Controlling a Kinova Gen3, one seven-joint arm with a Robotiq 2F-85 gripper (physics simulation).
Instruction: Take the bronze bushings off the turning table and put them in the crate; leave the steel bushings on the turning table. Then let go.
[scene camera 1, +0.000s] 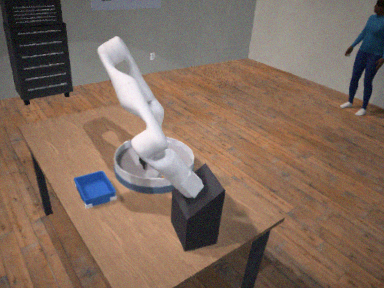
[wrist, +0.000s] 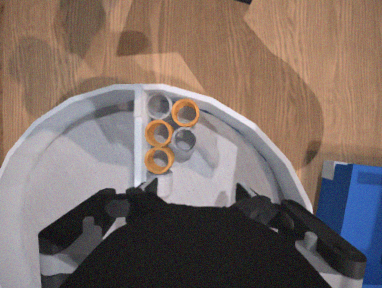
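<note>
Three bronze bushings stand on the turning table in the wrist view: one near the rim, one beside the divider, one nearest my fingers. Two grey steel bushings stand among them, one in the corner by the divider and rim, one to the right. A pale grey round piece shows partly beside my left fingertip. My gripper is open and empty, over the turning table. The blue crate stands beside the turning table. In the scene view the arm hides the bushings.
A white divider crosses the turning table, and a raised rim surrounds it. The arm's dark pedestal stands on the wooden table. A black tool cabinet stands at the wall, and a person stands at the far right.
</note>
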